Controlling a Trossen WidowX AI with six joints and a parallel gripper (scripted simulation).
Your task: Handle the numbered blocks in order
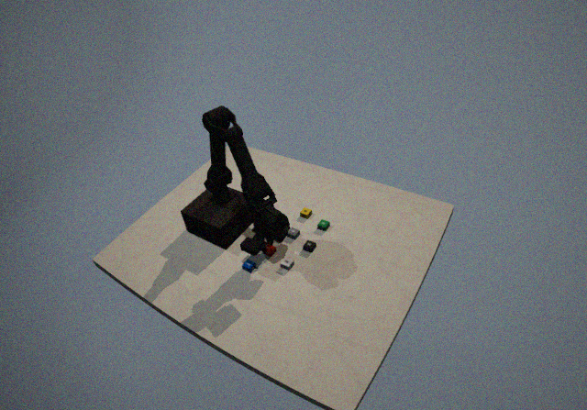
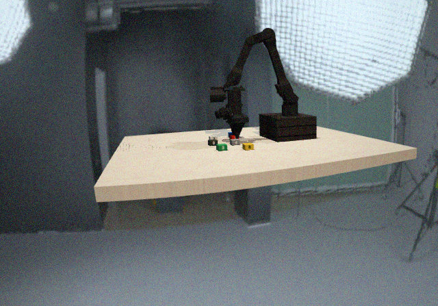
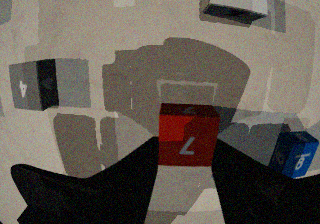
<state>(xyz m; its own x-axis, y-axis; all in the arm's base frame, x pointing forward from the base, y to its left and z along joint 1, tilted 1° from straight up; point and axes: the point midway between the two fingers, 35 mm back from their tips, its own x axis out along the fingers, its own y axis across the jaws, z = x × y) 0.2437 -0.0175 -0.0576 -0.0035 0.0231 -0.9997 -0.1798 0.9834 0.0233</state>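
The red block lies 10 mm ahead of my gripper tip. From my gripper tip the other things lie so: white block: 100 mm ahead, 10 mm to the right; then blue block: 90 mm to the right; then grey block: 110 mm to the left, 20 mm ahead.
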